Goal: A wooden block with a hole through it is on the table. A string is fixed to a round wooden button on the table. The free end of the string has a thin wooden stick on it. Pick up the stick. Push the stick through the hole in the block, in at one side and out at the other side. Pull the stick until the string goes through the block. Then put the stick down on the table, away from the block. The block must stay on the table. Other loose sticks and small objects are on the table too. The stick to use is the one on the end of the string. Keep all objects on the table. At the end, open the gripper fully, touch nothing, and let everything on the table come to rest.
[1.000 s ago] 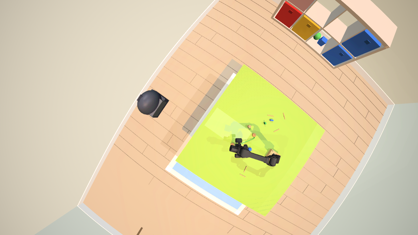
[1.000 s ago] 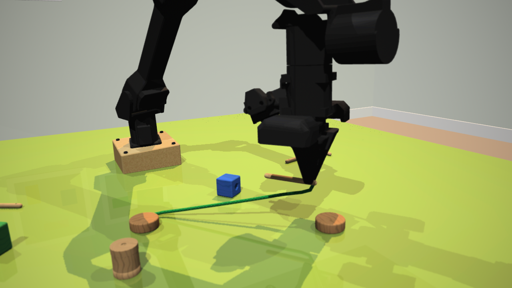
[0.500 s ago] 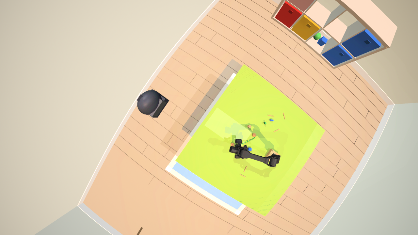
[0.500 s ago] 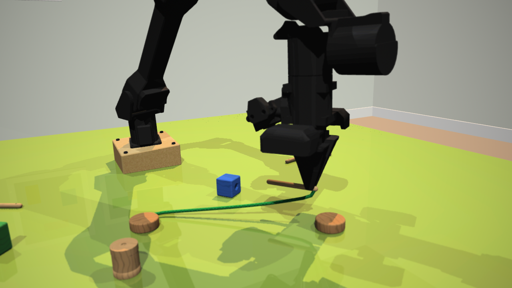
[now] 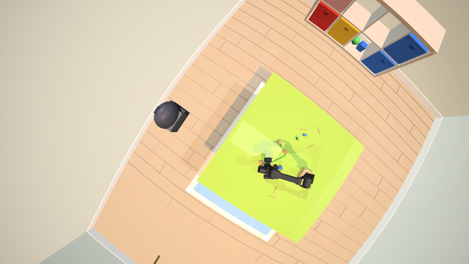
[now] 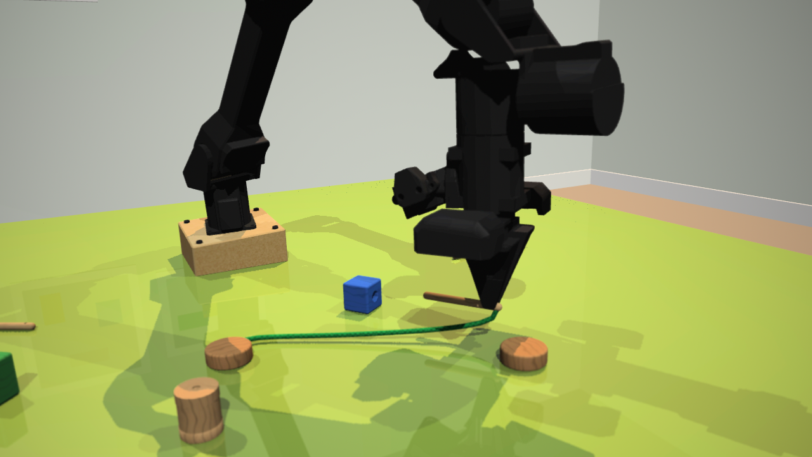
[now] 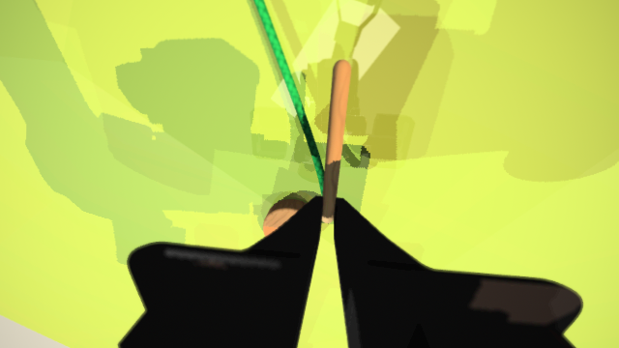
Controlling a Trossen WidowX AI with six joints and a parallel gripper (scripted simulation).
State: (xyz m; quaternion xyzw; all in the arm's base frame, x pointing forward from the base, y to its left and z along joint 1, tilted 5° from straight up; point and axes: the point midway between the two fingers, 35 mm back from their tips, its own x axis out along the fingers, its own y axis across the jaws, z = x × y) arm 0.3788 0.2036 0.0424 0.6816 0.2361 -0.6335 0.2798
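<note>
Right now my gripper tip is 13 cm past the blue block, 9 cm to the left of it and 2 cm above it. Also, from my gripper tip: green block 5 cm behind, 40 cm to the right, 2 cm below; wooden cylinder 5 cm ahead, 25 cm to the right, 2 cm below.
</note>
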